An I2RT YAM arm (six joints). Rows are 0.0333 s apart.
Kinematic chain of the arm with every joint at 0, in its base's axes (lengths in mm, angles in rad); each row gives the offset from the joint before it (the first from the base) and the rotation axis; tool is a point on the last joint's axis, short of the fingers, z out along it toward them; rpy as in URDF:
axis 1: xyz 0 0 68 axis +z
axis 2: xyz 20 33.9 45.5 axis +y
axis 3: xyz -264 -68.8 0 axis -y
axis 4: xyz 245 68.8 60 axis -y
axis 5: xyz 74 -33.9 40.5 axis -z
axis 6: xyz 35.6 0 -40.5 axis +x
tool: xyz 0 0 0 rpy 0 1.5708 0
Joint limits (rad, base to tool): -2.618..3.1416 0..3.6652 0..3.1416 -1.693..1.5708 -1.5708..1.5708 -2.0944..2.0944
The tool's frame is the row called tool.
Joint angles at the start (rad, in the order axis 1, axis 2, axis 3, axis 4, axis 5, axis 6): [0.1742 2.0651 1.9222 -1.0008 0.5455 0.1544]
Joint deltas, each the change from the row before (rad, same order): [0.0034 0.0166 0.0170 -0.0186 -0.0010 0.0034]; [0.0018 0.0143 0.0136 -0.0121 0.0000 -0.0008]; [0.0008 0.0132 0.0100 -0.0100 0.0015 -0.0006]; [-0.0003 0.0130 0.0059 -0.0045 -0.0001 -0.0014]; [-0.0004 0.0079 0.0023 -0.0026 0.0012 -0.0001]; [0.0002 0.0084 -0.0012 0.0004 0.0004 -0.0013]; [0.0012 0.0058 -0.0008 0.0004 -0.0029 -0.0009]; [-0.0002 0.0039 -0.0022 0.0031 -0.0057 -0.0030]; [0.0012 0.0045 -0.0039 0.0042 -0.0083 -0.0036]
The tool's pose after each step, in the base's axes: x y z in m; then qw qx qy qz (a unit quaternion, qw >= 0). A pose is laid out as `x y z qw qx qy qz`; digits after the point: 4 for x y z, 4 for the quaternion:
0.4380 0.0599 0.2725 0.2368 0.0453 0.9436 -0.2270
0.4399 0.0610 0.2700 0.2310 0.0423 0.9449 -0.2282
0.4416 0.0617 0.2669 0.2250 0.0401 0.9459 -0.2303
0.4436 0.0619 0.2629 0.2194 0.0380 0.9470 -0.2316
0.4447 0.0619 0.2601 0.2156 0.0371 0.9475 -0.2331
0.4458 0.0621 0.2562 0.2113 0.0352 0.9483 -0.2343
0.4465 0.0629 0.2534 0.2083 0.0331 0.9492 -0.2336
0.4472 0.0631 0.2511 0.2062 0.0309 0.9502 -0.2315
0.4478 0.0640 0.2481 0.2035 0.0274 0.9517 -0.2282

